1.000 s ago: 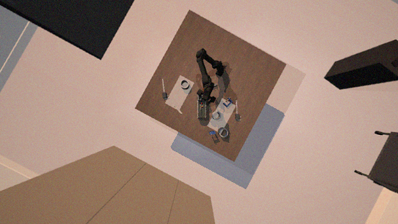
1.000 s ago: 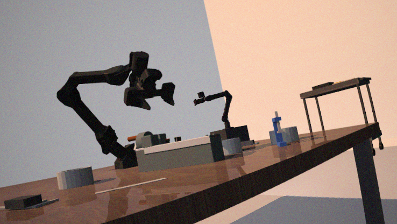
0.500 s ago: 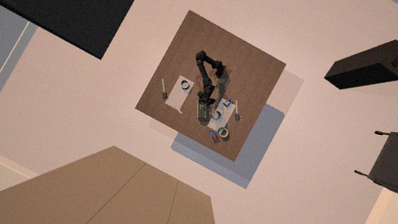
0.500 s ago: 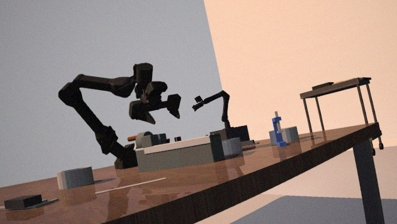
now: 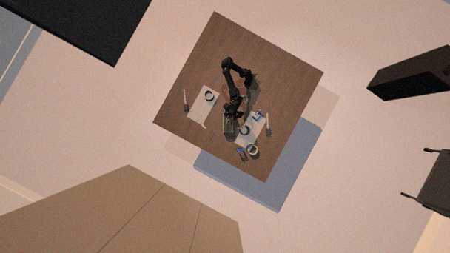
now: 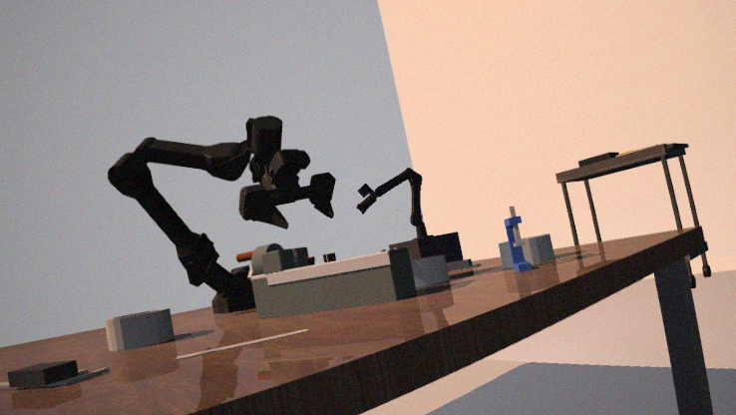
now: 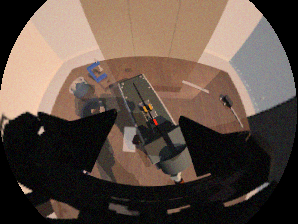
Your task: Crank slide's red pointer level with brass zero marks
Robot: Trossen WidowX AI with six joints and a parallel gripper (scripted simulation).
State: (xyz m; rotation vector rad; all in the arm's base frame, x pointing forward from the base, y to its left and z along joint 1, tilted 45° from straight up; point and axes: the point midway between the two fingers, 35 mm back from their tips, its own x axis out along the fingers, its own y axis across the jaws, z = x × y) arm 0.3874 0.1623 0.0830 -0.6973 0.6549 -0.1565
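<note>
My gripper tip is now 13 cm past the crank handle, 8 cm to the left of it and 4 cm above it. Also, from my gripper tip: red pointer 1 cm to the right, 7 cm below; then thin white rod 21 cm ahead, 20 cm to the right, 15 cm below.
</note>
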